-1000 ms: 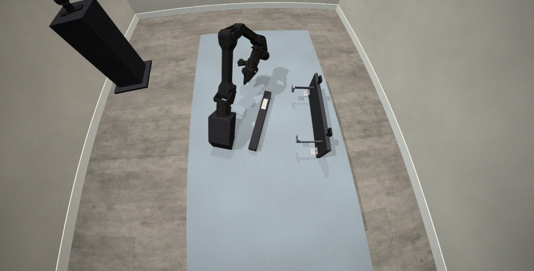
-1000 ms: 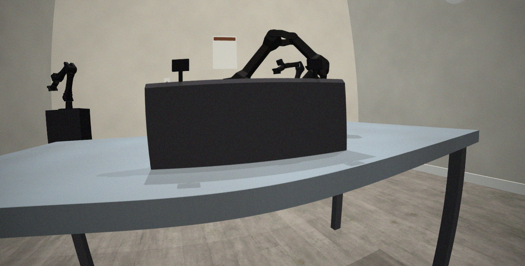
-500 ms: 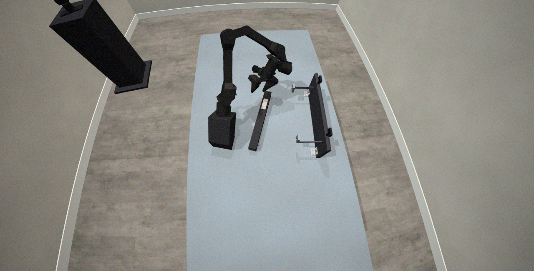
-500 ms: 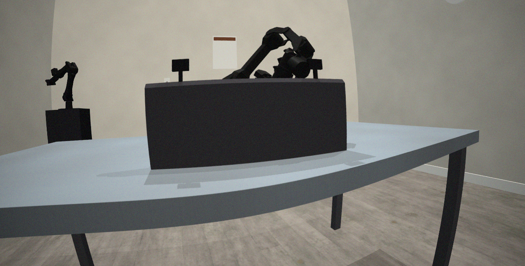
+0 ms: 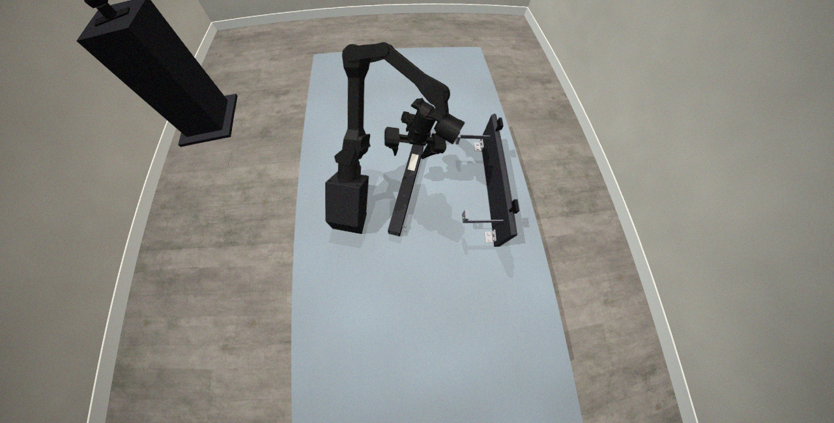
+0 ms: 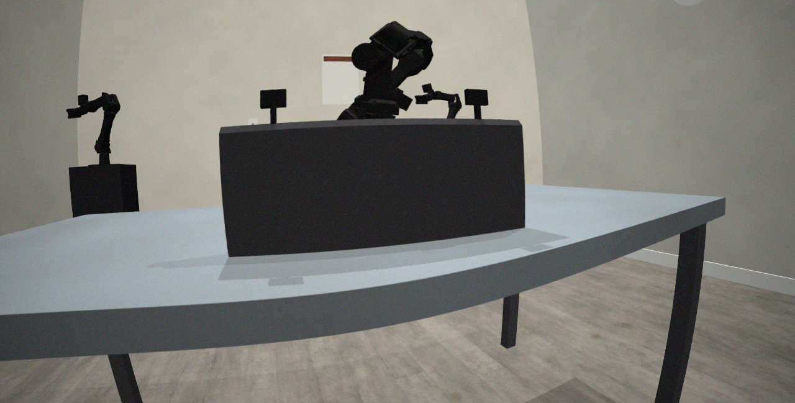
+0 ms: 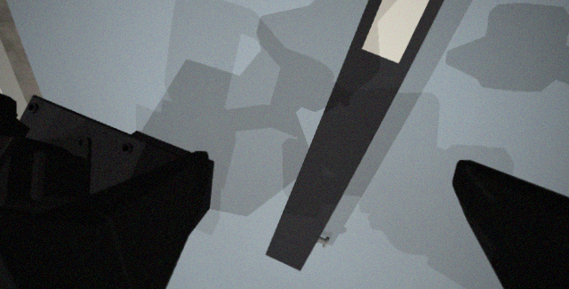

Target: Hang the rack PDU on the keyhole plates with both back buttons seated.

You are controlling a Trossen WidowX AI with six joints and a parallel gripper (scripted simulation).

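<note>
Right now my hand is 20 mm past the rack PDU, 60 mm to the left of it and 160 mm above it. The rest, counted from my hand: dark panel (290 mm ahead, 100 mm to the right, 110 mm below).
</note>
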